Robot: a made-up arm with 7 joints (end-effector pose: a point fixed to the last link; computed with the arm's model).
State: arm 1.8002 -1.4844 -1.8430 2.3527 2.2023 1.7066 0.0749
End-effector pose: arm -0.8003 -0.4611 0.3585 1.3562 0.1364 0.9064
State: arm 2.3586 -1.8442 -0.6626 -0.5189 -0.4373 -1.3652 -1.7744
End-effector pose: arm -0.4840 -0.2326 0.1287 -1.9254 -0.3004 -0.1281
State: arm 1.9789 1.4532 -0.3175 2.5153 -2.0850 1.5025 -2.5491
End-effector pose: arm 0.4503 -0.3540 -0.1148 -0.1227 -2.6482 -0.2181
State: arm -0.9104 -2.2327 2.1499 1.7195 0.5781 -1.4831 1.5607
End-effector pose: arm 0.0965 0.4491 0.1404 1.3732 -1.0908 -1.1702
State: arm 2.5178 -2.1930 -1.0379 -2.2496 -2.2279 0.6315 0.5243
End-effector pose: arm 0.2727 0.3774 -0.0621 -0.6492 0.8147 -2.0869
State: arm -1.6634 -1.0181 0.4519 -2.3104 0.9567 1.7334 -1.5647
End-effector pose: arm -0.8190 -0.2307 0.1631 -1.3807 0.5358 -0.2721
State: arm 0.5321 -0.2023 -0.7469 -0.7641 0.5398 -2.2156 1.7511
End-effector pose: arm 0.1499 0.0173 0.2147 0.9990 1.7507 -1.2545
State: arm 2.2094 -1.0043 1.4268 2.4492 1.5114 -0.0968 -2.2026
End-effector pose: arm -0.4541 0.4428 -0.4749 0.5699 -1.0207 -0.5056
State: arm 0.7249 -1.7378 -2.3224 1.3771 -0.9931 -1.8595 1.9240
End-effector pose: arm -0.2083 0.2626 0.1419 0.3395 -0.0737 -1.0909
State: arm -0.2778 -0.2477 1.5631 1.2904 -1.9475 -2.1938 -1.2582
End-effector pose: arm -0.2894 -0.0980 0.1787 -1.0922 0.9516 0.4723
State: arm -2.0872 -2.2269 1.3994 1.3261 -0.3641 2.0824 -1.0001
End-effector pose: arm 0.0989 -0.7163 0.0191 -1.4517 -0.3416 1.5225
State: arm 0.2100 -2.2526 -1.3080 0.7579 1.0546 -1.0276 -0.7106
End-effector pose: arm -0.6542 0.4189 -0.0943 -2.1249 -0.3616 -1.2773
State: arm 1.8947 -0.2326 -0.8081 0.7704 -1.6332 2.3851 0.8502
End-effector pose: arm 0.3824 -0.1343 -0.3388 0.5827 -2.3224 2.0243
